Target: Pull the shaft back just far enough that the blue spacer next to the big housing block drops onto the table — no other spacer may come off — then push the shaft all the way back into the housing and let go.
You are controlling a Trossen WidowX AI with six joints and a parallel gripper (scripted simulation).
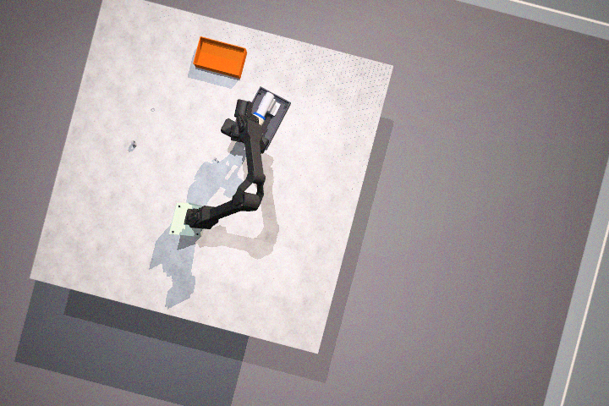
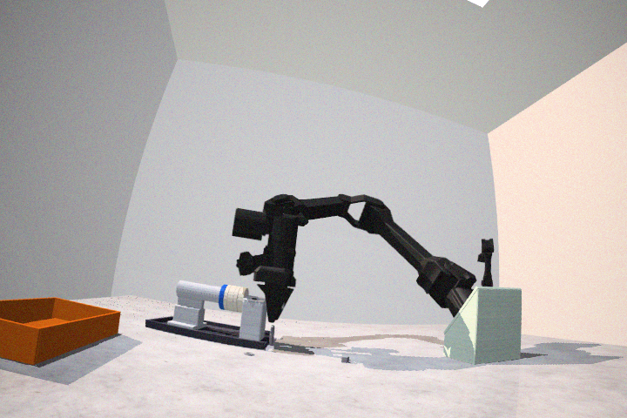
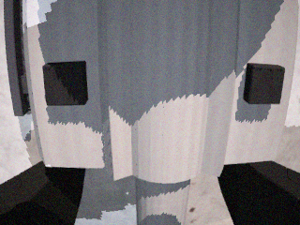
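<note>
My gripper tip is 80 mm short of the shaft, 30 mm below it and 20 mm to the left of it. The rest, counted from my gripper tip: blue spacer 100 mm ahead, 30 mm above, 20 mm to the right; orange bin 320 mm ahead, 210 mm to the left, 40 mm below; dark bit 130 mm to the left, 110 mm behind, 40 mm below.
</note>
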